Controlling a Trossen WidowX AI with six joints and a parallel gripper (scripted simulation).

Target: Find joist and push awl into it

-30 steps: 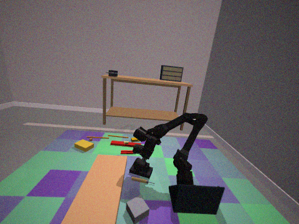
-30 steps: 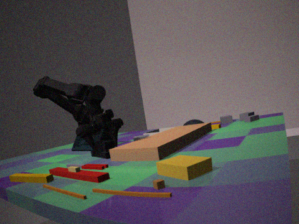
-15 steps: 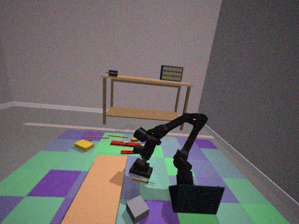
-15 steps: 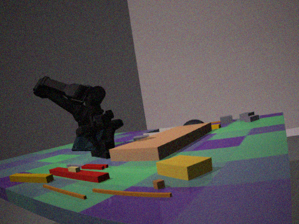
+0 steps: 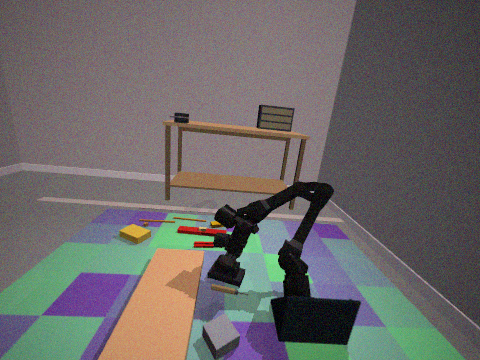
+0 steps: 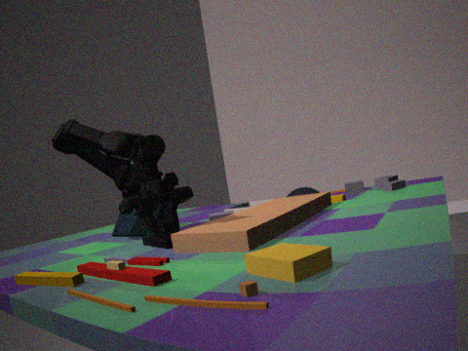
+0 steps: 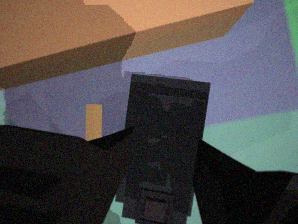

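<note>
My gripper tip is now 30 mm past the awl, 80 mm to the right of it and 20 mm above it. The rest, counted from my gripper tip: stud finder (20 mm behind, 10 mm to the left, 20 mm above); yellow block (380 mm ahead, 240 mm to the right, 10 mm below).
</note>
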